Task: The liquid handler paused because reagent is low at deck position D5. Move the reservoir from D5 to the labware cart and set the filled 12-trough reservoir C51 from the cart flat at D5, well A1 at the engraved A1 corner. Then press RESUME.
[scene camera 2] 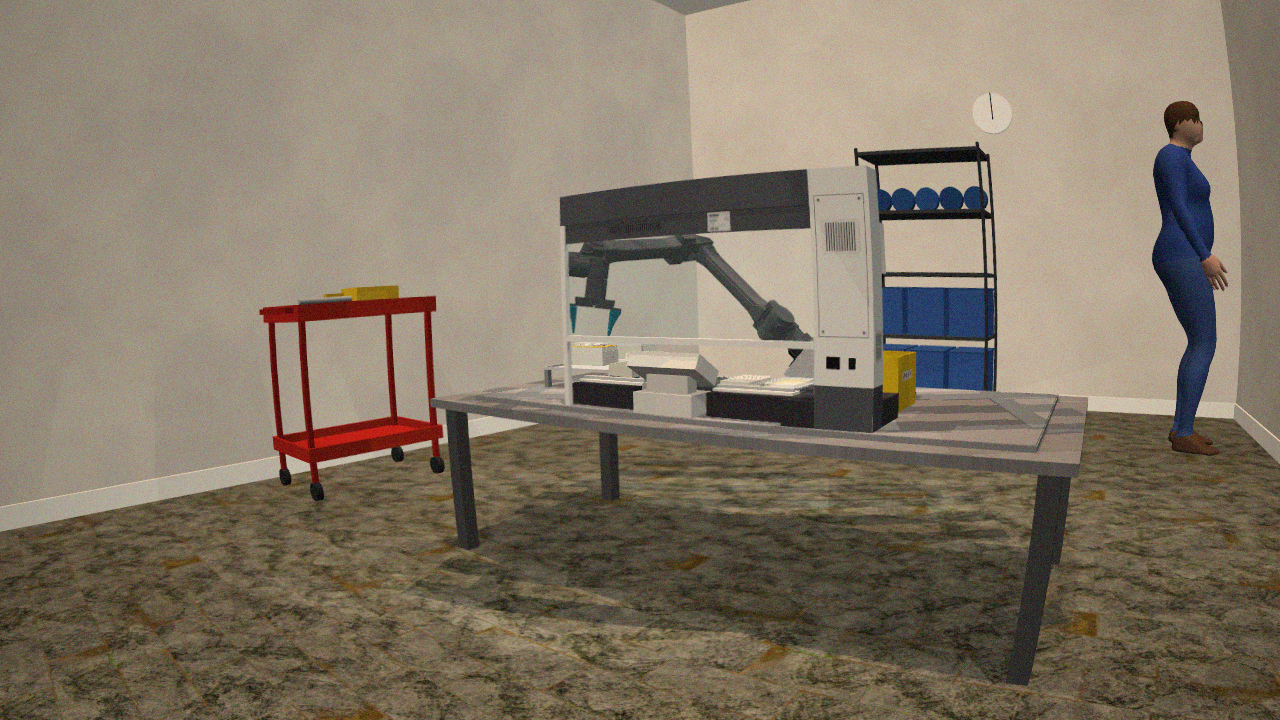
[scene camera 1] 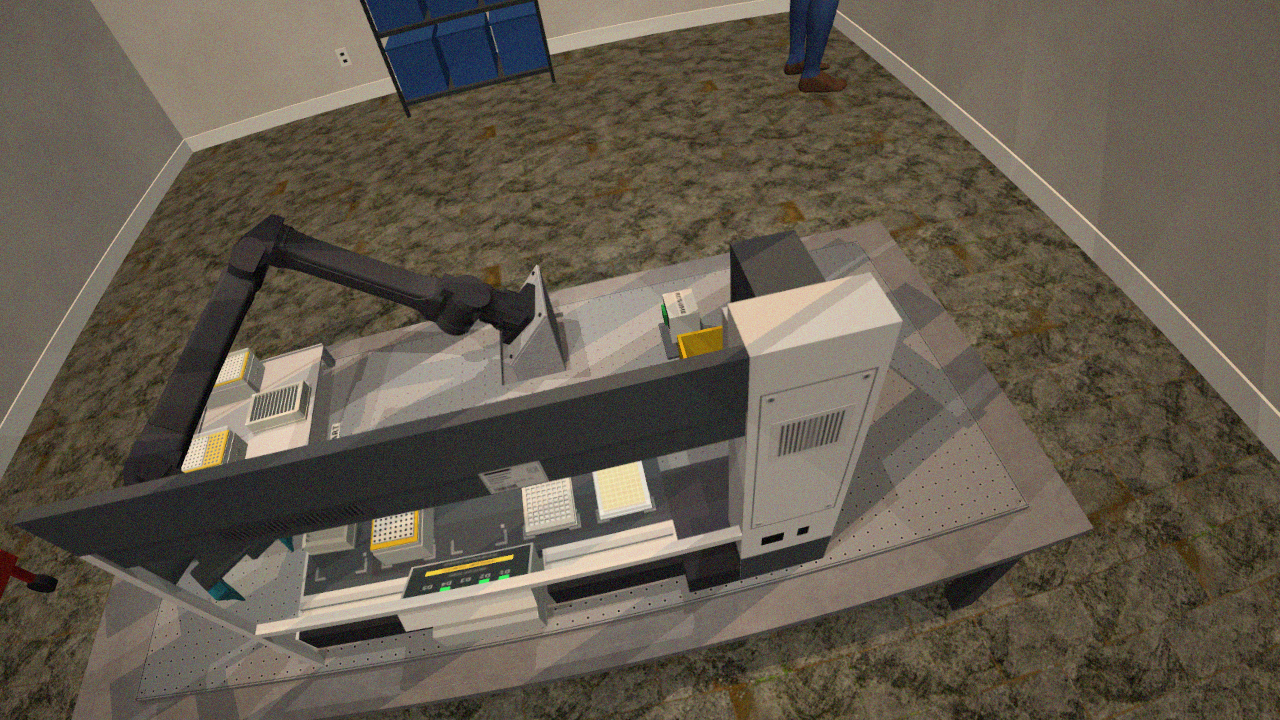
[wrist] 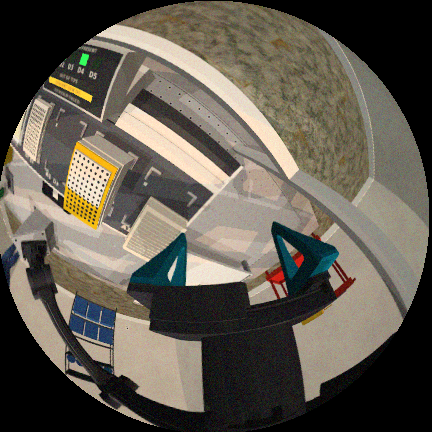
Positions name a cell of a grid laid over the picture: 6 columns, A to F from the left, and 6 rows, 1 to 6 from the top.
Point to a white ribbed reservoir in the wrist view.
C4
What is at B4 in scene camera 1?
A white shelf.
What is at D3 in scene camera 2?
A white tower.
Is the gripper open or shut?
Open.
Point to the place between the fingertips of the gripper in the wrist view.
D4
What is the gripper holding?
Nothing.
